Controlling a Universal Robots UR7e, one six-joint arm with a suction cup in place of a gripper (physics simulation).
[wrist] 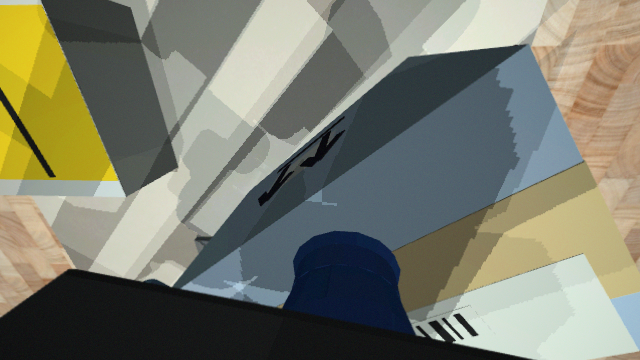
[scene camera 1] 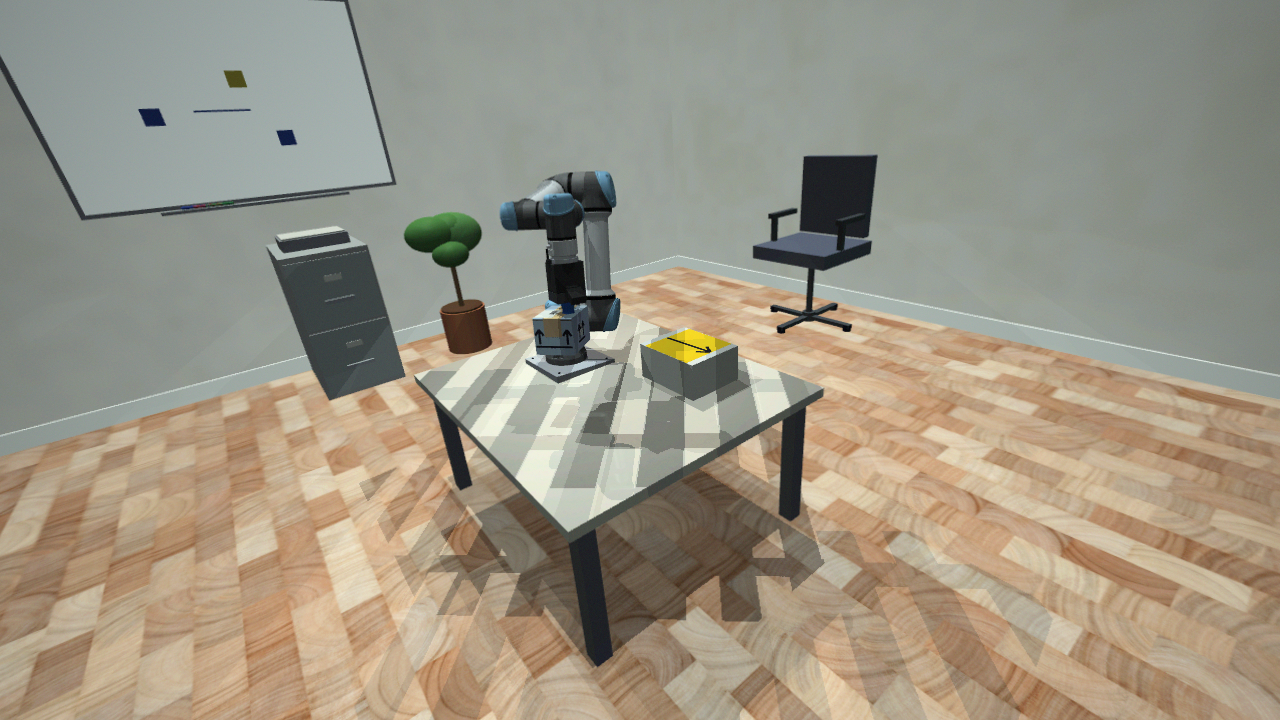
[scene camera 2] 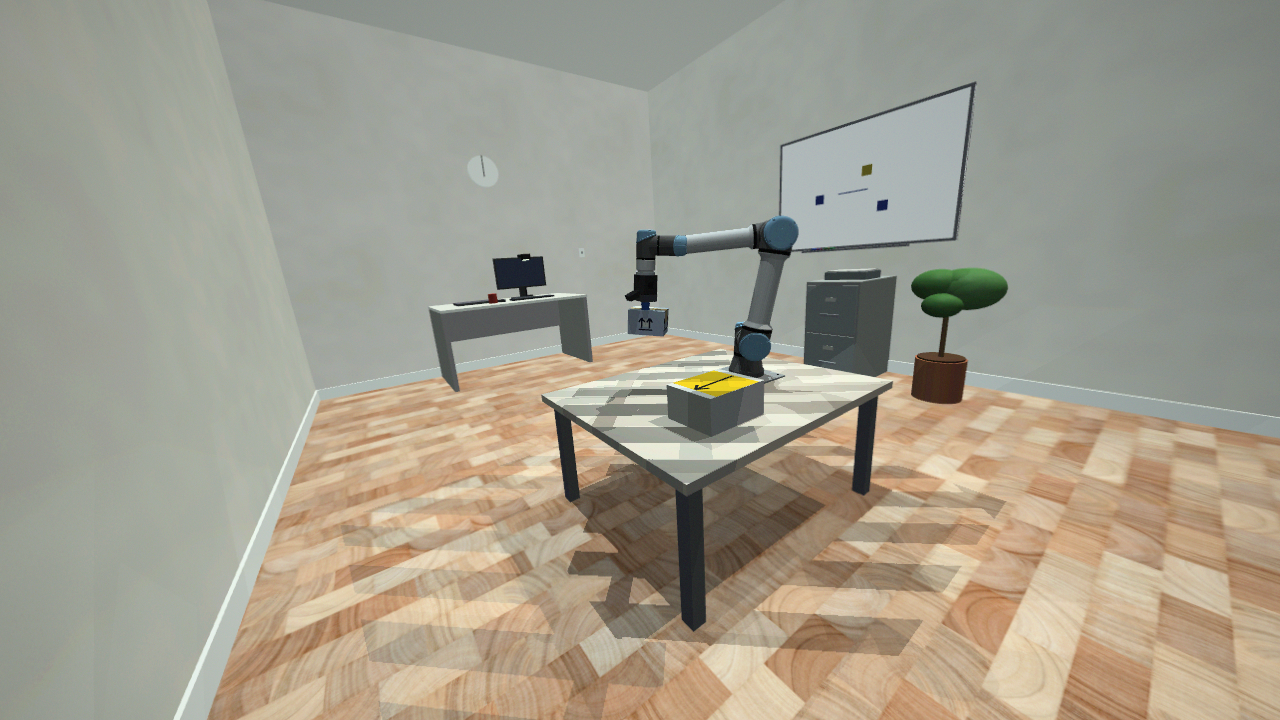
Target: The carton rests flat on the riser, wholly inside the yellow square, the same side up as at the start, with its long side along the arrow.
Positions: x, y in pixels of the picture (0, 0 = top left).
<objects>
my suction cup: holds a carton (scene camera 1: 555, 333)
a grey riser (scene camera 1: 692, 364): on the table
</objects>
